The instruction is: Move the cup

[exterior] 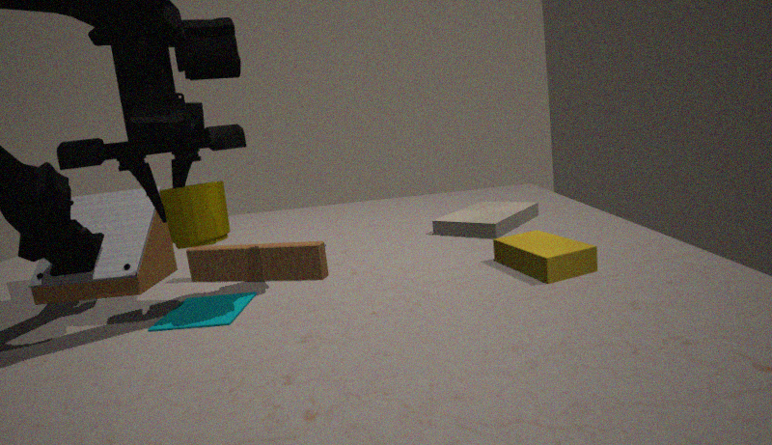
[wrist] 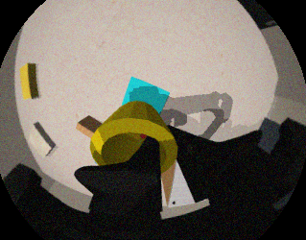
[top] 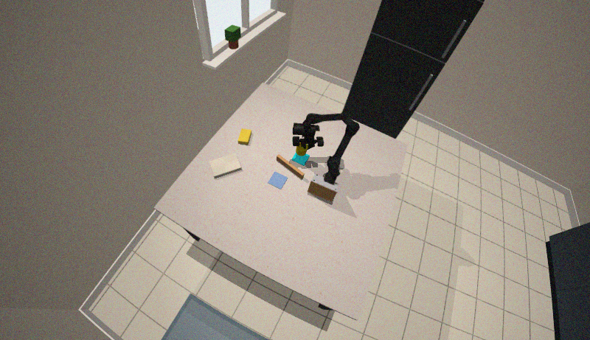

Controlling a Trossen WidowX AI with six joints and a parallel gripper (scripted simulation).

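My gripper tip is now 2 cm short of the cyan pad and 12 cm above it. Round my gripper tip: wooden bar 5 cm ahead, 11 cm to the left, 10 cm below; then yellow cup 2 cm ahead, 1 cm to the left.
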